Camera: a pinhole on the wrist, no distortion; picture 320 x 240 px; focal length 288.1 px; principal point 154.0 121.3 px. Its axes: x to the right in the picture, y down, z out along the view. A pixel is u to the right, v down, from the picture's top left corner.
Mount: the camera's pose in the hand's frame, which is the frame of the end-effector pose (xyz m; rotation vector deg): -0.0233 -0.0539 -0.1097 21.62 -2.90 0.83
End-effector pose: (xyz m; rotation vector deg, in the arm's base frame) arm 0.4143 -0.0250 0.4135 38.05 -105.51 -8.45
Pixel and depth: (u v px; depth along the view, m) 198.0 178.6 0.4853
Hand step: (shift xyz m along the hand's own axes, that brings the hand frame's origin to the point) 0.0258 -0.1427 0.3802
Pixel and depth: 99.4 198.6 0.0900
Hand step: -0.0451 -0.0647 -0.0181
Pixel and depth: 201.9 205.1 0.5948
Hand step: 0.0436 -0.1119 0.5113
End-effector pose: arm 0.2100 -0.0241 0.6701 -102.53 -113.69 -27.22
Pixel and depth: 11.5 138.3 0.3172
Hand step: -0.1952 -0.1542 0.1835
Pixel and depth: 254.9 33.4 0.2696
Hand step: 0.0603 -0.2293 0.1153
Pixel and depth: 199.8 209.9 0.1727
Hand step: -0.0052 -0.0681 0.0716
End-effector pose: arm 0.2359 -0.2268 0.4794 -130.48 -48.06 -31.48
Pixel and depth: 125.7 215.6 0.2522
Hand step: -0.0618 -0.0703 0.1535
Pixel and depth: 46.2 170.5 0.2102
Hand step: -0.1125 -0.0984 0.0946
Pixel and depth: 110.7 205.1 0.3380
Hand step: -0.0921 -0.0873 0.2376
